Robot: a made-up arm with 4 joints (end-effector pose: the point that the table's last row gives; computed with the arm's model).
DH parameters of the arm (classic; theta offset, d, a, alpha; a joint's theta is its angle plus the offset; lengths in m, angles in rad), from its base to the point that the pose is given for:
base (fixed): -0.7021 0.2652 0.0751 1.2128
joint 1: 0 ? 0.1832 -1.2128
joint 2: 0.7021 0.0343 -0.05 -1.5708
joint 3: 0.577 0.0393 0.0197 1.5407
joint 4: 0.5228 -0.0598 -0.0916 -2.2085
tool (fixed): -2.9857 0.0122 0 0
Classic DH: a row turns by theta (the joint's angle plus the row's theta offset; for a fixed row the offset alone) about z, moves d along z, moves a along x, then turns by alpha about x.
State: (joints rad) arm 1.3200 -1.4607 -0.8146 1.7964
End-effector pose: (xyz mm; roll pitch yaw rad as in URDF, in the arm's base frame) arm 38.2 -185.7 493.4 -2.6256 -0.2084 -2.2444
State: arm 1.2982 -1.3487 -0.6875 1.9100
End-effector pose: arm 55.6 -187.0 497.1 -2.7445 -0.4208 -2.1008
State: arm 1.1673 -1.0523 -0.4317 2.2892
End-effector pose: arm 113.5 -186.6 489.3 2.9012 -0.8655 -1.3859
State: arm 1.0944 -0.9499 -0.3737 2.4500
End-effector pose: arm 135.5 -184.7 477.4 2.5379 -0.8937 -0.9716
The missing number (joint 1, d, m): 0.1442
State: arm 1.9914 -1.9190 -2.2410 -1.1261
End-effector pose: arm -47.3 0.0 553.9 -0.5358 -0.6022 0.4504
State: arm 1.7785 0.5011 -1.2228 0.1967
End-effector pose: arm 14.2 -145.9 504.5 -2.3285 -0.6773 -1.4216
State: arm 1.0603 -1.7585 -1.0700 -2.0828
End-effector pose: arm 171.9 -130.2 543.4 0.8690 -0.7841 0.6020
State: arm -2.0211 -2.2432 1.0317 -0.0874
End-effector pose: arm -7.0 -190.0 77.2 -2.9324 -0.1173 -1.2105
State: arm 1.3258 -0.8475 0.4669 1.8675
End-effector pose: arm 66.3 -187.2 401.6 2.2563 -0.3540 -1.2409
